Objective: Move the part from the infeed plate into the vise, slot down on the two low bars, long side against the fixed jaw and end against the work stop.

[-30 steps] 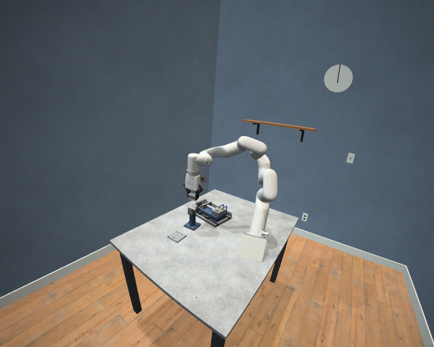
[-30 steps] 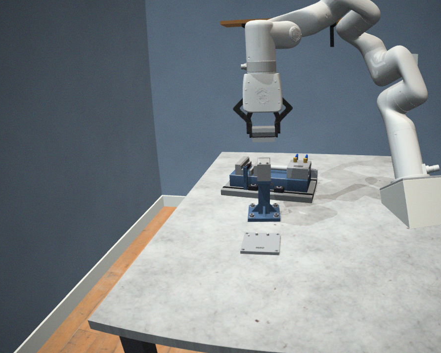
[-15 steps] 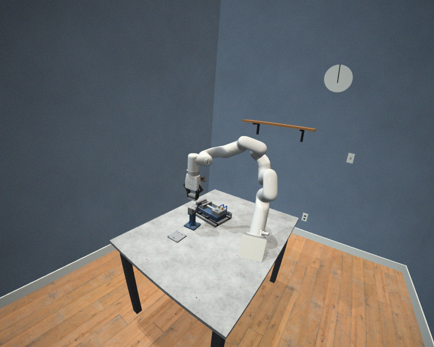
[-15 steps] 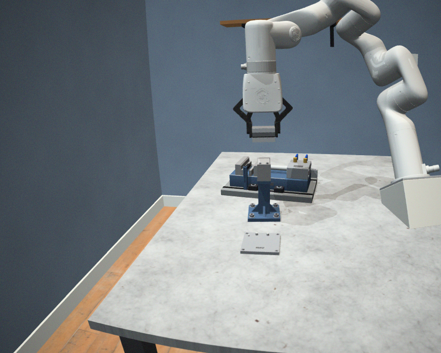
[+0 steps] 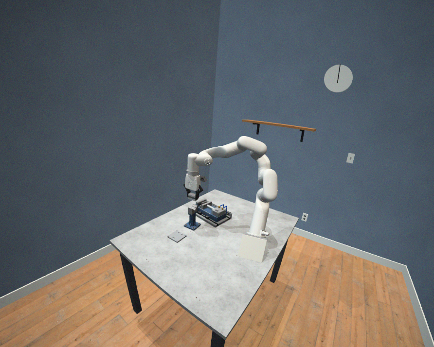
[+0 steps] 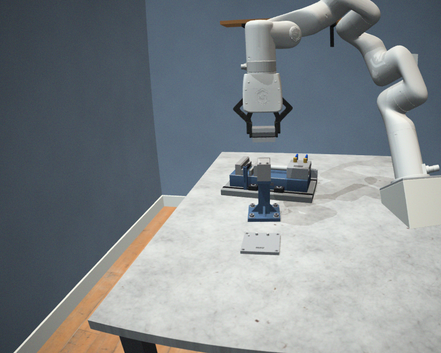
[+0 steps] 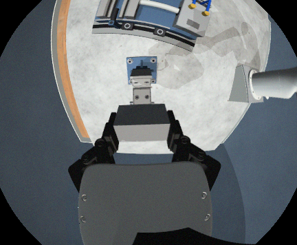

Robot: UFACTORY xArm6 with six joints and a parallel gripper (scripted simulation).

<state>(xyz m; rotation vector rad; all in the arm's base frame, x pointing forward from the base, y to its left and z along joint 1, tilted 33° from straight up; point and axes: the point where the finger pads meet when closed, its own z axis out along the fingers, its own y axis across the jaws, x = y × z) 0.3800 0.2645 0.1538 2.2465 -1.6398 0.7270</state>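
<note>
Right now my hand is 10 mm to the right of the part and 10 mm above it. Round my hand: cylinder rod: 200 mm to the right, 170 mm below, 10 mm ahead; then work stop post: 190 mm below, 130 mm to the right, 90 mm ahead; then work stop: 160 mm below, 150 mm to the right, 90 mm ahead.
</note>
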